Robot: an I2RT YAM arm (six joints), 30 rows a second.
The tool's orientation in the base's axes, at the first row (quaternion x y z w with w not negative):
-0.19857, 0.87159, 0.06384, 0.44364
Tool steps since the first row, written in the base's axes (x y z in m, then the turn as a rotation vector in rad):
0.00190, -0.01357, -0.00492, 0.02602, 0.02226, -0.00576
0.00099, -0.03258, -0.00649, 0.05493, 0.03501, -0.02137
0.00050, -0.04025, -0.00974, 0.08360, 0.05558, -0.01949
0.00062, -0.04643, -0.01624, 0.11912, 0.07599, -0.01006
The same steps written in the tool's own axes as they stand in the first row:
0.00686, -0.01284, 0.00046, -0.01557, 0.01022, 0.02931
0.01409, -0.02972, -0.00474, -0.02204, 0.01123, 0.06394
0.01917, -0.03632, -0.00537, -0.04462, 0.01834, 0.09017
0.02609, -0.04159, -0.00317, -0.07680, 0.02205, 0.11696

